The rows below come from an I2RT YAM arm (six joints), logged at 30 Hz.
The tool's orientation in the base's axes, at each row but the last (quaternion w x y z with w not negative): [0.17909, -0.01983, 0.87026, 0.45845]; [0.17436, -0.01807, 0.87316, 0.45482]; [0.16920, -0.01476, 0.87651, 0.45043]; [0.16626, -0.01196, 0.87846, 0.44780]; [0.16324, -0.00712, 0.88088, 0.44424]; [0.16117, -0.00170, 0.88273, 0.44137]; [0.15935, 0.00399, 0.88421, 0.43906]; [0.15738, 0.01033, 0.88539, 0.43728]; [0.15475, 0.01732, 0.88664, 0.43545]
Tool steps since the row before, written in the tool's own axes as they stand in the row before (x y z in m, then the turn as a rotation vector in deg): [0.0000, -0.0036, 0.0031, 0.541, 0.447, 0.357]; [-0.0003, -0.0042, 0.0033, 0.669, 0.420, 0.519]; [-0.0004, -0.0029, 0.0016, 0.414, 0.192, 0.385]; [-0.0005, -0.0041, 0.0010, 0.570, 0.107, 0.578]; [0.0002, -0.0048, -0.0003, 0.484, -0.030, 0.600]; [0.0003, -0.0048, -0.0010, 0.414, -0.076, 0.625]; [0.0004, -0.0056, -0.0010, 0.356, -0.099, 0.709]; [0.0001, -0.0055, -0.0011, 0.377, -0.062, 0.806]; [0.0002, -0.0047, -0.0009, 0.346, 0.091, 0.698]
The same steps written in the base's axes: [0.0016, 0.0004, -0.0044, -0.490, 0.616, -0.009]; [0.0020, 0.0001, -0.0049, -0.558, 0.746, -0.156]; [0.0013, -0.0005, -0.0030, -0.315, 0.472, -0.184]; [0.0015, -0.0017, -0.0036, -0.394, 0.594, -0.403]; [0.0005, -0.0031, -0.0036, -0.285, 0.517, -0.497]; [0.0001, -0.0037, -0.0033, -0.205, 0.499, -0.527]; [0.0001, -0.0042, -0.0039, -0.122, 0.541, -0.576]; [0.0002, -0.0042, -0.0037, -0.119, 0.642, -0.608]; [0.0000, -0.0036, -0.0032, -0.137, 0.649, -0.419]
